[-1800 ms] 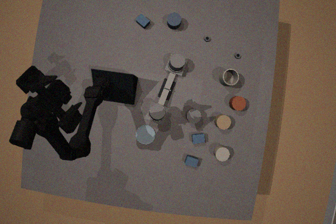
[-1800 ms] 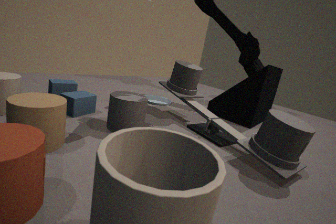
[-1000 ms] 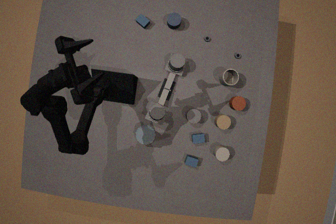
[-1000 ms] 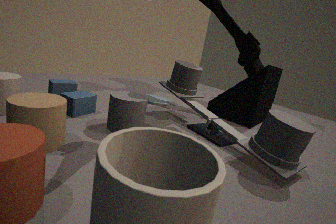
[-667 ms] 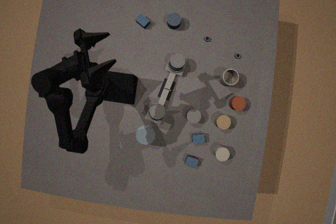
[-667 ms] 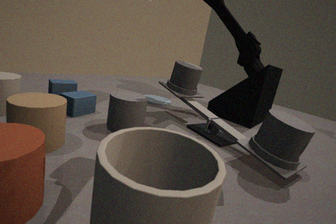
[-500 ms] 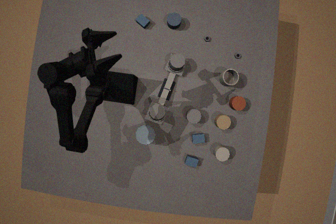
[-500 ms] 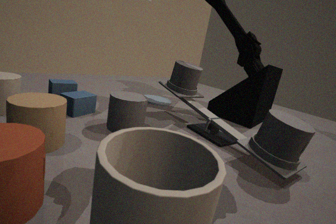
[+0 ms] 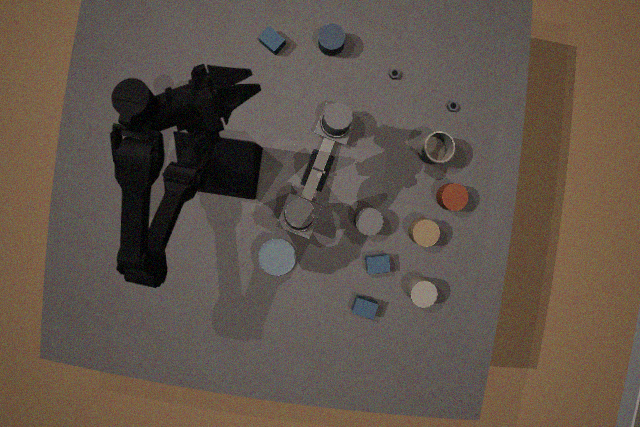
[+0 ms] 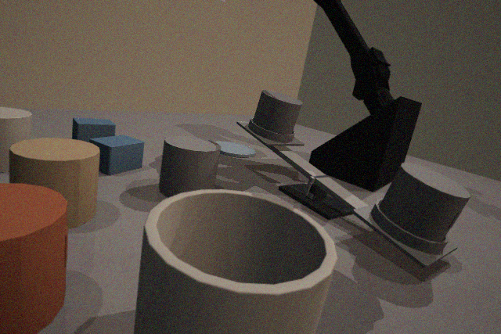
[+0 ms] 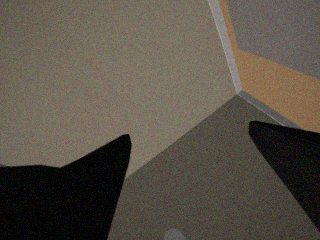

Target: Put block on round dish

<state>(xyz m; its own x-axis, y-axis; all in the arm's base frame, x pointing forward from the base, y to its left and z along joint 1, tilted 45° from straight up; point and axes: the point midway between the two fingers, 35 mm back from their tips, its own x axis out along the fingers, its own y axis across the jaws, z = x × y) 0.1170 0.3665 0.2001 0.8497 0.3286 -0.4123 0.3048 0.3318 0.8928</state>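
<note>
The teal block lies 480 mm below my gripper tip, 140 mm ahead of it and 20 mm to the left of it. From my gripper tip the other things lie so: blue-grey cylinder: 480 mm below, 240 mm to the left, 100 mm ahead; then round light-blue dish: 510 mm below, 360 mm to the right, 70 mm ahead; then small balance: 480 mm below, 130 mm ahead, 110 mm to the right.
</note>
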